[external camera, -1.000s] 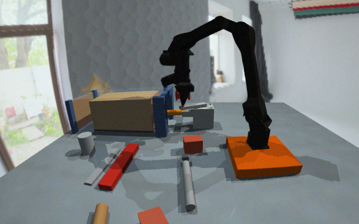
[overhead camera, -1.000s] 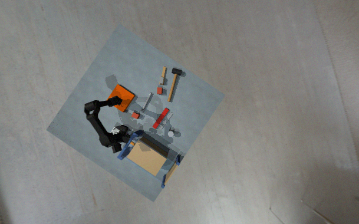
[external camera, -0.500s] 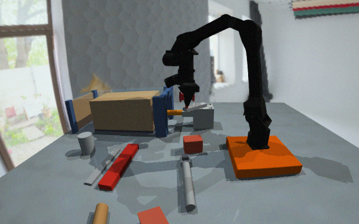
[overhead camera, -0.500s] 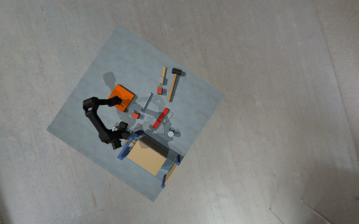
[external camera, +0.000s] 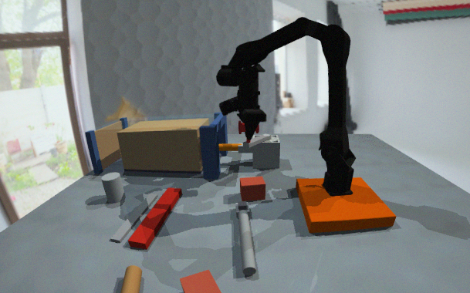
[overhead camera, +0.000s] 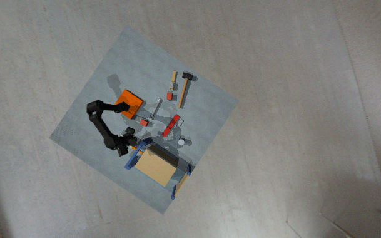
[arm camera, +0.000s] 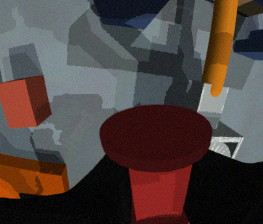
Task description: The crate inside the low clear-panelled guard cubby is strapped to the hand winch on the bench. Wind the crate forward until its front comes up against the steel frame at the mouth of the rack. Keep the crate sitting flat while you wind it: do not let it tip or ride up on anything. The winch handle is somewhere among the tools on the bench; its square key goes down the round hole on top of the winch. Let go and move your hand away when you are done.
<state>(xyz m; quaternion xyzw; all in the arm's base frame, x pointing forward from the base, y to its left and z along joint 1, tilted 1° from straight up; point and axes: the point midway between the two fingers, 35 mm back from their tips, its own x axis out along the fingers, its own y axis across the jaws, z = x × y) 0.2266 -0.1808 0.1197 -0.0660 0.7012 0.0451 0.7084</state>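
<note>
My gripper tip is now 20 mm past the grey crank handle, 30 mm to the left of it and 10 mm above it. The rest, counted from my gripper tip: grey winch: 80 mm behind, 90 mm to the right, 80 mm below; then red knob: 20 mm above; then frame: 100 mm ahead, 90 mm to the right, 10 mm below.
</note>
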